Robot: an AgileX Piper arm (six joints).
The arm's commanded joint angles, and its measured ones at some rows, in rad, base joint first. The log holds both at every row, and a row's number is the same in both.
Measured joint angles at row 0:
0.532 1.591 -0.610 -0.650 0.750 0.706
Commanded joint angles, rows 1 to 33:
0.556 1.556 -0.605 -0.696 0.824 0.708
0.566 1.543 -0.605 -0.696 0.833 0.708
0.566 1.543 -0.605 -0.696 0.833 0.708
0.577 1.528 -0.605 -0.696 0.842 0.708
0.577 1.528 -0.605 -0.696 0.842 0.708
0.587 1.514 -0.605 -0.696 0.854 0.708
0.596 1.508 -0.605 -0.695 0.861 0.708
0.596 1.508 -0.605 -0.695 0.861 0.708
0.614 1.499 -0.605 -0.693 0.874 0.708
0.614 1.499 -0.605 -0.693 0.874 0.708
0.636 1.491 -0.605 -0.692 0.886 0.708
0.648 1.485 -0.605 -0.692 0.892 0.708
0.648 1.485 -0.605 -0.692 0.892 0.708
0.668 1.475 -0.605 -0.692 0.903 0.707
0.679 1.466 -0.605 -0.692 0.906 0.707
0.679 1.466 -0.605 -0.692 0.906 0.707
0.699 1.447 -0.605 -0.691 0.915 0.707
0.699 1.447 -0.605 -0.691 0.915 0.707
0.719 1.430 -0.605 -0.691 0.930 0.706
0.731 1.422 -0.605 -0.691 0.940 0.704
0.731 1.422 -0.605 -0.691 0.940 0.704
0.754 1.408 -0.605 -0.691 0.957 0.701
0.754 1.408 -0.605 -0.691 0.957 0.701
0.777 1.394 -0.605 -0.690 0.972 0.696
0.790 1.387 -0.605 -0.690 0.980 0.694
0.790 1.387 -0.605 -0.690 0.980 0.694
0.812 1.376 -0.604 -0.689 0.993 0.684
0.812 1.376 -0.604 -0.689 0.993 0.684
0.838 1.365 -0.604 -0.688 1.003 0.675
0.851 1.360 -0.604 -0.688 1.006 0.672
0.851 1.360 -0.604 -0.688 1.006 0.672
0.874 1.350 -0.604 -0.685 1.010 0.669
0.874 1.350 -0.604 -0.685 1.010 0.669
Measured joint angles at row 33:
0.844 1.370 -0.609 -0.636 0.961 0.687
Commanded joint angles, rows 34 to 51:
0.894 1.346 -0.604 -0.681 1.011 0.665
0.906 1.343 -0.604 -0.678 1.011 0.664
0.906 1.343 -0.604 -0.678 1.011 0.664
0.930 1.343 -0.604 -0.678 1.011 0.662
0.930 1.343 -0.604 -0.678 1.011 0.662
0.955 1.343 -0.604 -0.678 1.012 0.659
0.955 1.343 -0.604 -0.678 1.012 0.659
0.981 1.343 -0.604 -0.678 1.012 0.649
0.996 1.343 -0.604 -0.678 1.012 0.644
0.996 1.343 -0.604 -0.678 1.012 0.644
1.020 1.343 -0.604 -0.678 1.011 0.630
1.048 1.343 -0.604 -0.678 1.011 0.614
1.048 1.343 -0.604 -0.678 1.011 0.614
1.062 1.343 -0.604 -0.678 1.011 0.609
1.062 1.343 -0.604 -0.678 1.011 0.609
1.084 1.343 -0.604 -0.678 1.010 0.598
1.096 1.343 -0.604 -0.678 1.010 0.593
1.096 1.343 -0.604 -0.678 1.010 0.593
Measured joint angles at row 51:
1.078 1.352 -0.609 -0.627 0.969 0.617
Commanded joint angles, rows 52 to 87:
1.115 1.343 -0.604 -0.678 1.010 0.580
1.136 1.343 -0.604 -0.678 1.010 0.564
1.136 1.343 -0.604 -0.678 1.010 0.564
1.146 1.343 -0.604 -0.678 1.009 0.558
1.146 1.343 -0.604 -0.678 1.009 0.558
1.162 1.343 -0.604 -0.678 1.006 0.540
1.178 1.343 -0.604 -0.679 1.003 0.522
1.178 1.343 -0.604 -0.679 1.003 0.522
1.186 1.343 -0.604 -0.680 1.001 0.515
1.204 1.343 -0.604 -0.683 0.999 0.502
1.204 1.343 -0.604 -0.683 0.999 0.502
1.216 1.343 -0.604 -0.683 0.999 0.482
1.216 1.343 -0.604 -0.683 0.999 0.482
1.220 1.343 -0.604 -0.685 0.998 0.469
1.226 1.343 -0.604 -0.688 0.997 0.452
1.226 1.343 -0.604 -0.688 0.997 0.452
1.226 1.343 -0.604 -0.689 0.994 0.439
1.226 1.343 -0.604 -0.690 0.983 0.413
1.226 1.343 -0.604 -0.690 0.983 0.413
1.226 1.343 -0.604 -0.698 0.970 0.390
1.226 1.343 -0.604 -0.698 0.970 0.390
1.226 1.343 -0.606 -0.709 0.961 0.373
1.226 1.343 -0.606 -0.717 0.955 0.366
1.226 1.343 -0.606 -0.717 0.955 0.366
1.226 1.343 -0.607 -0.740 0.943 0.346
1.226 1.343 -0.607 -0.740 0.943 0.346
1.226 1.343 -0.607 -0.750 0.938 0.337
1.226 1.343 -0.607 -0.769 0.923 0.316
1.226 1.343 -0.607 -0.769 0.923 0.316
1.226 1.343 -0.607 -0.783 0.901 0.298
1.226 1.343 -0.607 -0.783 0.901 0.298
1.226 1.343 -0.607 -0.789 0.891 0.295
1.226 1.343 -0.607 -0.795 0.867 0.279
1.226 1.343 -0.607 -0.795 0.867 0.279
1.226 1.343 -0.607 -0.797 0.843 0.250
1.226 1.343 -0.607 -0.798 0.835 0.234
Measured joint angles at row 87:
1.222 1.352 -0.609 -0.734 0.851 0.284
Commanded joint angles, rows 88 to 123:
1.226 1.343 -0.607 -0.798 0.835 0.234
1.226 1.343 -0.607 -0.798 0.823 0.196
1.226 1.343 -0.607 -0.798 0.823 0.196
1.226 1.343 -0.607 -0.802 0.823 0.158
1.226 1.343 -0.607 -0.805 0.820 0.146
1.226 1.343 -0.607 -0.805 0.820 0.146
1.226 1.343 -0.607 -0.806 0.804 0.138
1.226 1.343 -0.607 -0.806 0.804 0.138
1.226 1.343 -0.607 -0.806 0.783 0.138
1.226 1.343 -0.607 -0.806 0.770 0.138
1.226 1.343 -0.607 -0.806 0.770 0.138
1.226 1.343 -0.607 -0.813 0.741 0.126
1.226 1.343 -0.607 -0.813 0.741 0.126
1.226 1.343 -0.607 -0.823 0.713 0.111
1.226 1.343 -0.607 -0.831 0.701 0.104
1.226 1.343 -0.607 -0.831 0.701 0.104
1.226 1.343 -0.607 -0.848 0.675 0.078
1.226 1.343 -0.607 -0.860 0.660 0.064
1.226 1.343 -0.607 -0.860 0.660 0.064
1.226 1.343 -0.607 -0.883 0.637 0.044
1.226 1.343 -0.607 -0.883 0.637 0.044
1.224 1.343 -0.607 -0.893 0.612 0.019
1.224 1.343 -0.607 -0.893 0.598 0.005
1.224 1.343 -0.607 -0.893 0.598 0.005
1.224 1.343 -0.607 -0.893 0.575 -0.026
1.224 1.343 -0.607 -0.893 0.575 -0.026
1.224 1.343 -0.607 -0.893 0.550 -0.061
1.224 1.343 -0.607 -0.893 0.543 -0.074
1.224 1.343 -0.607 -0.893 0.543 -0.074
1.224 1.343 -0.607 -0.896 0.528 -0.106
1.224 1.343 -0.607 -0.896 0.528 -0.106
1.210 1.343 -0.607 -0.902 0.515 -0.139
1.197 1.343 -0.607 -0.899 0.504 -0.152
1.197 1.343 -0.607 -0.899 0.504 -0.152
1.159 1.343 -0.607 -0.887 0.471 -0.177
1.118 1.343 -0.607 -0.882 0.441 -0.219
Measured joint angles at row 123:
1.169 1.352 -0.601 -0.843 0.485 -0.161
